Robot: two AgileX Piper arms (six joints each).
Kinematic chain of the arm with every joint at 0, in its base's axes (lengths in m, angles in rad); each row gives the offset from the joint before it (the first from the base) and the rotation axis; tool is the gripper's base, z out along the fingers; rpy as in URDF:
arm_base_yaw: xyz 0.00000 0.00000 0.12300 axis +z
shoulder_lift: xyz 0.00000 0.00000 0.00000 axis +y
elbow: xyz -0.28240 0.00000 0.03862 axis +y
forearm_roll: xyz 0.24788 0.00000 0.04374 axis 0.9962 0 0.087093
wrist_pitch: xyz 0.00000 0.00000 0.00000 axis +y
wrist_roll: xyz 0.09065 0.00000 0.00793 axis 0.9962 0 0.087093
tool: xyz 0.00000 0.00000 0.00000 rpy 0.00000 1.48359 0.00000
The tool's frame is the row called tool.
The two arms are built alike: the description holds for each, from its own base.
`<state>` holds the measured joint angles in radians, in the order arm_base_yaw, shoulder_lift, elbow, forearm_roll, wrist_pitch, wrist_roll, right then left.
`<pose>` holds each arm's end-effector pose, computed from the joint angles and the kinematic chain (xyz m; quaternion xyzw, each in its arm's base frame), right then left.
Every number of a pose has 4 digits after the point. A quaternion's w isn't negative.
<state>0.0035 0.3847 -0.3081 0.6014 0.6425 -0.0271 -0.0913 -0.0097 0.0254 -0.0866 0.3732 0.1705</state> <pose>0.0765 0.0311 0.2452 0.1181 0.8537 0.2604 0.4352 0.0522 -0.0077 0.1718 0.0821 0.8007 -0.0131 0.5932</pose>
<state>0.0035 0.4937 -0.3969 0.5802 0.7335 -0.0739 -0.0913 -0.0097 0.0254 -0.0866 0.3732 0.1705</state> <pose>0.0876 0.0337 0.2588 0.0835 0.8812 0.2471 0.3943 0.0522 -0.0077 0.1718 0.0821 0.8007 -0.0131 0.5932</pose>
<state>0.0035 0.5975 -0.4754 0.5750 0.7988 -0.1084 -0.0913 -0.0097 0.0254 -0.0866 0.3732 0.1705</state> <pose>0.1010 0.0358 0.2701 0.0611 0.8994 0.2423 0.3587 0.0522 -0.0077 0.1718 0.0821 0.8007 -0.0131 0.5932</pose>
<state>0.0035 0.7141 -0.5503 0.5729 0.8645 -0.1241 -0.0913 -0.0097 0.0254 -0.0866 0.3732 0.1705</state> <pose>0.1179 0.0379 0.2774 0.0494 0.9171 0.2428 0.3123 0.0522 -0.0077 0.1718 0.0821 0.8007 -0.0131 0.5932</pose>
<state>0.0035 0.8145 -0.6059 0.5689 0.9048 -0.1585 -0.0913 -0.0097 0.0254 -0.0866 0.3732 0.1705</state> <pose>0.1342 0.0390 0.2797 0.0325 0.9301 0.2384 0.2774 0.0522 -0.0077 0.1718 0.0821 0.8007 -0.0131 0.5932</pose>
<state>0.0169 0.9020 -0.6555 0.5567 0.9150 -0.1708 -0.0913 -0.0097 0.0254 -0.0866 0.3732 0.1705</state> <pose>0.1507 0.0407 0.2812 0.0211 0.9381 0.2334 0.2549 0.0522 -0.0077 0.1718 0.0821 0.8007 -0.0131 0.5932</pose>
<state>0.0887 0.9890 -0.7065 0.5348 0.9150 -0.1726 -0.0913 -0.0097 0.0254 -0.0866 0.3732 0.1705</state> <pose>0.1658 0.0516 0.2814 -0.0142 0.9452 0.2312 0.2300 0.0522 -0.0077 0.1718 0.0821 0.8007 -0.0131 0.5932</pose>
